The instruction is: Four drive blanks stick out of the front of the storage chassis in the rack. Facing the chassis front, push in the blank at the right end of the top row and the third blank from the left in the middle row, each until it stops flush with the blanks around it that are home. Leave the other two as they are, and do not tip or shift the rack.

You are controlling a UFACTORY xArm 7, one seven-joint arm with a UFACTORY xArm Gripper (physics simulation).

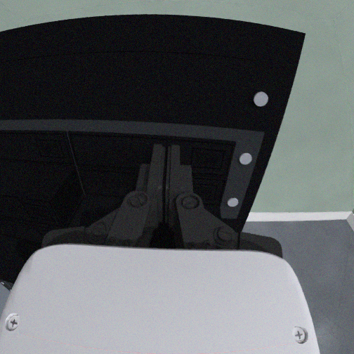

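The storage chassis [248, 137] is very dark, with a dark grey frame strip along its top and right side. My gripper [166, 162] is shut and empty, its two fingertips together in front of the chassis just below the top strip. One blank [207, 156] with a faint rectangular outline shows right of the fingertips, and another blank [206, 188] shows below it. A further blank [50, 148] shows faintly at the left. A darker edge left of the fingers may be a blank's side. I cannot tell which blanks stick out or whether the fingertips touch one; the fingers and gripper body hide part of the front.
The black rack [280, 75] surrounds the chassis, with several pale round screw heads down the right side. A green wall [320, 125] stands behind and to the right. A white skirting strip [300, 216] and grey floor [320, 265] show at the lower right.
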